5 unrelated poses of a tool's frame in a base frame.
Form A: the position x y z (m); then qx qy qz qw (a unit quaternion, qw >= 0).
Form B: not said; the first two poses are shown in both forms.
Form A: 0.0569, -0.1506, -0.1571, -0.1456, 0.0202, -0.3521, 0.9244
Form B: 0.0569, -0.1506, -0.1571, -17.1, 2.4, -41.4
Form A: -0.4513, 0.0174, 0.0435, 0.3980, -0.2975, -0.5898, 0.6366
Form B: -0.4513, 0.0174, 0.0435, 52.1, -38.9, -77.2
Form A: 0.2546, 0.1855, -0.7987, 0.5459, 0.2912, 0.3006, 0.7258
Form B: 0.2546, 0.1855, -0.7987, 69.0, 36.8, 38.0
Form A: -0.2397, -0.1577, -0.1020, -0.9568, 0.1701, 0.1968, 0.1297
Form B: -0.2397, -0.1577, -0.1020, -159.3, 28.3, 32.8
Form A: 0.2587, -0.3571, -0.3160, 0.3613, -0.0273, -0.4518, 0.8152
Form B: 0.2587, -0.3571, -0.3160, 44.2, -3.3, -55.2
